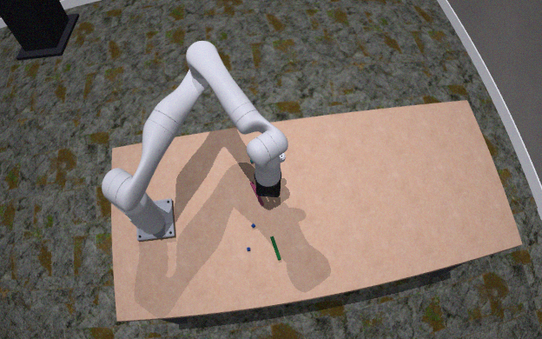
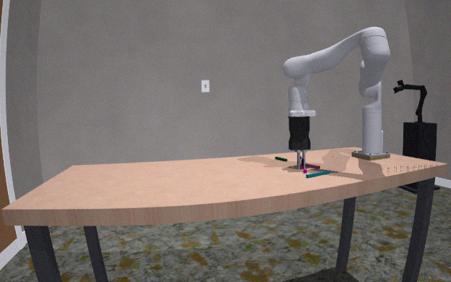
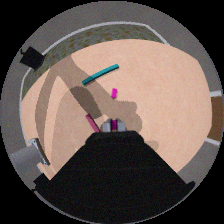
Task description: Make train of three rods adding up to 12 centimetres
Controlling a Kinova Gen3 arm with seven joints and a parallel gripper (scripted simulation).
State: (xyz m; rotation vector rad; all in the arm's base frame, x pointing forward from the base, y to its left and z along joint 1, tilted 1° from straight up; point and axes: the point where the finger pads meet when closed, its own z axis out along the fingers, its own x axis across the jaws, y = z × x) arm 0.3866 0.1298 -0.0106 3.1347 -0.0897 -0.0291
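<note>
My hand is 4 cm past the pink rod, 1 cm to the left of it and 1 cm above it. Round my hand: turquoise rod 12 cm to the left, 2 cm behind, 1 cm below; green rod 20 cm to the right, 3 cm ahead, 1 cm below.
</note>
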